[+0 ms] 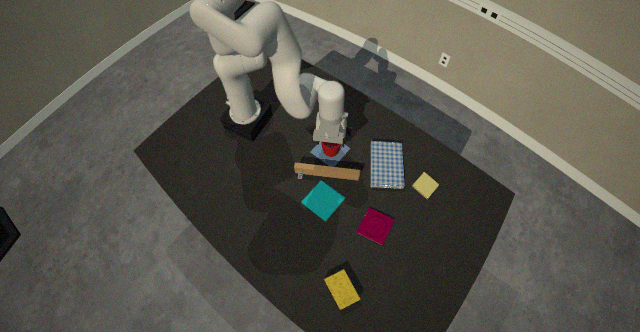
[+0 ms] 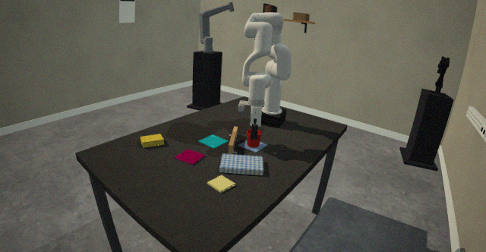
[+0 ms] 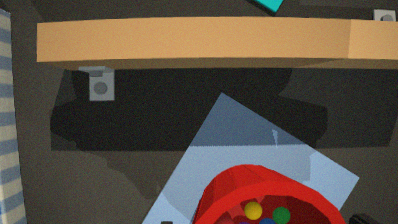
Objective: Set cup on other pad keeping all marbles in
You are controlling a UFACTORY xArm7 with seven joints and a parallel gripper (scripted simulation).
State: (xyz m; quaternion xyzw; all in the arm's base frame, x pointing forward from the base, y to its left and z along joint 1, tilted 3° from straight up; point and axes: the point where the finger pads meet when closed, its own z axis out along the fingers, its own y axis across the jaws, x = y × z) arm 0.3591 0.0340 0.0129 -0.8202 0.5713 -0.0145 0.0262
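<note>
The red cup lies 40 mm below my hand. The rest, counted from my hand: light blue pad: 70 mm below; wooden rail: 100 mm to the right, 50 mm below, 30 mm ahead; cyan pad: 190 mm to the right, 70 mm below, 70 mm ahead.
</note>
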